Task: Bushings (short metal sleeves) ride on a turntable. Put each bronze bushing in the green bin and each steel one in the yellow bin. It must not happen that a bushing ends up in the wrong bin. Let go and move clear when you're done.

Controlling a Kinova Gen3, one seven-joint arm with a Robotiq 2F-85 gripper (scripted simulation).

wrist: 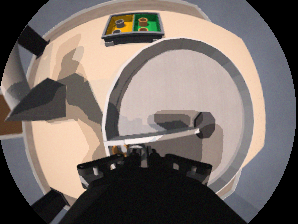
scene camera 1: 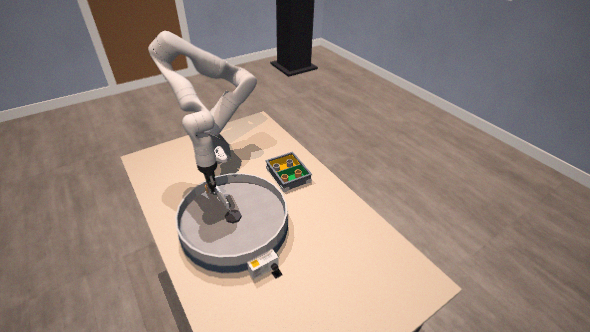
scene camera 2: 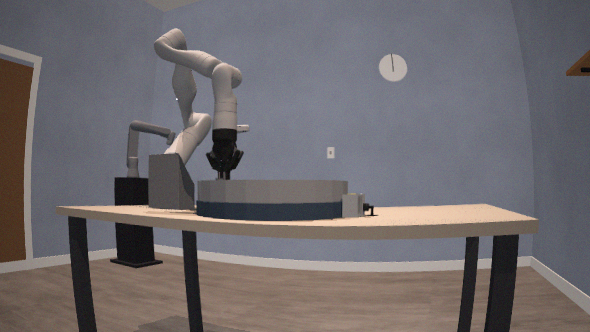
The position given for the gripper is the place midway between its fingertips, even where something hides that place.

In view: the gripper (scene camera 2: 223, 184), a grey turntable (scene camera 1: 255, 214) and a bin (scene camera 1: 292, 182).
The gripper also shows in the wrist view (wrist: 143, 151). The grey turntable shows as well in the wrist view (wrist: 175, 89). The bin is seen too in the wrist view (wrist: 154, 22).
